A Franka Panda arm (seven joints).
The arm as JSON. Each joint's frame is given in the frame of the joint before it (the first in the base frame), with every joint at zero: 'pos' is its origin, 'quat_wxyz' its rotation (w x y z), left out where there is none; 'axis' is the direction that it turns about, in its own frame. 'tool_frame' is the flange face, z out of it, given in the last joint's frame.
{
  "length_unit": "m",
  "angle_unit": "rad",
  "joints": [
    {
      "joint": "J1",
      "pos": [
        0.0,
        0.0,
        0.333
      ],
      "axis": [
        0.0,
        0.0,
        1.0
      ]
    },
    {
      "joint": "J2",
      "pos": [
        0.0,
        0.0,
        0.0
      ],
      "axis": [
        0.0,
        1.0,
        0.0
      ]
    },
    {
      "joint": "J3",
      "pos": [
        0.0,
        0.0,
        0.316
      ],
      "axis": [
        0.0,
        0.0,
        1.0
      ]
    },
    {
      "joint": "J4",
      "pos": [
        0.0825,
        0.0,
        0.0
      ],
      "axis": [
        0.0,
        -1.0,
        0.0
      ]
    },
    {
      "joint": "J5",
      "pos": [
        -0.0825,
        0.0,
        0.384
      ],
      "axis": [
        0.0,
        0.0,
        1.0
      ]
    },
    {
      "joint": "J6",
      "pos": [
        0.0,
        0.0,
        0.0
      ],
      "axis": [
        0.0,
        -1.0,
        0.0
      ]
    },
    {
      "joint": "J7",
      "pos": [
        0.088,
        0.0,
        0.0
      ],
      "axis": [
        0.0,
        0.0,
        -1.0
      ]
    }
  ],
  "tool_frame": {
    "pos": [
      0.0,
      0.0,
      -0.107
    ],
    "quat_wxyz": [
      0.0,
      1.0,
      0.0,
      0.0
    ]
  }
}
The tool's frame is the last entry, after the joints.
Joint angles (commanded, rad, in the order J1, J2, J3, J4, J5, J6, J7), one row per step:
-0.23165, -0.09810, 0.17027, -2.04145, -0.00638, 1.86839, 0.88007
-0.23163, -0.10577, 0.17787, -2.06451, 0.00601, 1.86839, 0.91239
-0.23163, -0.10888, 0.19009, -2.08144, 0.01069, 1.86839, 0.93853
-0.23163, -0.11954, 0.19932, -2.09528, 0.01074, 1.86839, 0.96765
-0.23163, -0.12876, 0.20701, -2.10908, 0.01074, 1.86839, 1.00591
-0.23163, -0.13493, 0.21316, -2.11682, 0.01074, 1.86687, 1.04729
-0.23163, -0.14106, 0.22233, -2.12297, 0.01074, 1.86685, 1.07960
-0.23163, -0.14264, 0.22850, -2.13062, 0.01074, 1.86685, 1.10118
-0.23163, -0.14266, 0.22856, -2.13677, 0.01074, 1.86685, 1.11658
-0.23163, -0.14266, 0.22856, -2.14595, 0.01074, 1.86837, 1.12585
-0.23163, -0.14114, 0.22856, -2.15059, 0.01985, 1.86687, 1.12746
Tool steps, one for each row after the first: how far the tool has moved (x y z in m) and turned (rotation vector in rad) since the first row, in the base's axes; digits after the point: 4 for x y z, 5 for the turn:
-0.0049, 0.0053, -0.0069, 0.00756, 0.01456, -0.02964
-0.0082, 0.0121, -0.0133, 0.00802, 0.02827, -0.04569
-0.0120, 0.0172, -0.0145, 0.00218, 0.03152, -0.06589
-0.0158, 0.0213, -0.0164, -0.00441, 0.03586, -0.09674
-0.0182, 0.0246, -0.0172, -0.01071, 0.03846, -0.13208
-0.0201, 0.0294, -0.0172, -0.01661, 0.03810, -0.15538
-0.0218, 0.0325, -0.0200, -0.02053, 0.04381, -0.17096
-0.0230, 0.0325, -0.0228, -0.02264, 0.04960, -0.18635
-0.0247, 0.0323, -0.0269, -0.02431, 0.05704, -0.19574
-0.0256, 0.0329, -0.0298, -0.01650, 0.06534, -0.20106

